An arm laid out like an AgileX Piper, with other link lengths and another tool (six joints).
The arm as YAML. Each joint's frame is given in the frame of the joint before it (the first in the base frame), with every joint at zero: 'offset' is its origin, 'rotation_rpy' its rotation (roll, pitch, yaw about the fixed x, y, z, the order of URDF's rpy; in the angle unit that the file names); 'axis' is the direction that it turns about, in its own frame. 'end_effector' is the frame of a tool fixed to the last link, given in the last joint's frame.
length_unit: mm
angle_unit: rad
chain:
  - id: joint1
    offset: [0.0, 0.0, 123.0]
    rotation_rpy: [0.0, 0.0, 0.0]
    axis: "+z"
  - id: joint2
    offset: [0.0, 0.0, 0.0]
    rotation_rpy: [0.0, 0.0, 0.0]
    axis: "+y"
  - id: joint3
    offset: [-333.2, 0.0, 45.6]
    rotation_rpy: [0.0, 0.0, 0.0]
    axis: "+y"
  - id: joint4
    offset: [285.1, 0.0, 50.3]
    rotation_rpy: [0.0, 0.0, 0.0]
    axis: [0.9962, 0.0, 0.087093]
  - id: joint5
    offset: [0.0, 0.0, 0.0]
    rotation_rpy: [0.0, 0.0, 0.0]
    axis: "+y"
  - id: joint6
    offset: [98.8, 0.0, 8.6]
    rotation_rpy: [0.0, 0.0, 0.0]
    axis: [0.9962, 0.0, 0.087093]
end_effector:
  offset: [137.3, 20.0, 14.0]
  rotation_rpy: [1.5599, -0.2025, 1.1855]
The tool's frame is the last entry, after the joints.
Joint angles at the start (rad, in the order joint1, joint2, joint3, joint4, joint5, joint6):
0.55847 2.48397 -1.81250 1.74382 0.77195 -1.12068
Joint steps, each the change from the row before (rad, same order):
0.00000 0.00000 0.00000 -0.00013 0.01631 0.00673
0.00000 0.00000 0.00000 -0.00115 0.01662 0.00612
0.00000 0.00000 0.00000 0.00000 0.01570 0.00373
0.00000 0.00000 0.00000 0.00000 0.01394 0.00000
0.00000 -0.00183 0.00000 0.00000 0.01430 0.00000
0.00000 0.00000 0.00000 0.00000 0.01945 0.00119
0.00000 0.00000 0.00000 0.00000 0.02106 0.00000
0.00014 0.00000 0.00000 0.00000 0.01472 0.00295
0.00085 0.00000 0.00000 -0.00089 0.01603 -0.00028
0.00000 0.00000 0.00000 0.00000 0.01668 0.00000
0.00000 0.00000 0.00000 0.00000 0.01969 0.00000
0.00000 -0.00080 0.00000 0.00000 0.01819 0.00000
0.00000 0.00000 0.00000 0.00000 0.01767 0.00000
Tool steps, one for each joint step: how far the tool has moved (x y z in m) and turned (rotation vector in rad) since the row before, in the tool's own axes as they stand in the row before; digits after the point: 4 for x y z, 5 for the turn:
0.0028 -0.0022 -0.0015 0.01157 0.01306 0.00237
0.0027 -0.0024 -0.0015 0.01185 0.01281 0.00082
0.0026 -0.0022 -0.0014 0.01018 0.01252 -0.00020
0.0023 -0.0020 -0.0013 0.00779 0.01110 -0.00324
0.0033 -0.0016 -0.0020 0.00676 0.01236 -0.00427
0.0032 -0.0028 -0.0018 0.01133 0.01548 -0.00343
0.0035 -0.0030 -0.0019 0.01179 0.01675 -0.00490
0.0025 -0.0021 -0.0013 0.00949 0.01174 -0.00079
0.0029 -0.0029 -0.0012 0.00985 0.01258 -0.00520
0.0028 -0.0024 -0.0015 0.00937 0.01324 -0.00390
0.0033 -0.0028 -0.0018 0.01106 0.01563 -0.00460
0.0034 -0.0024 -0.0019 0.00971 0.01482 -0.00474
0.0029 -0.0025 -0.0016 0.00992 0.01403 -0.00413

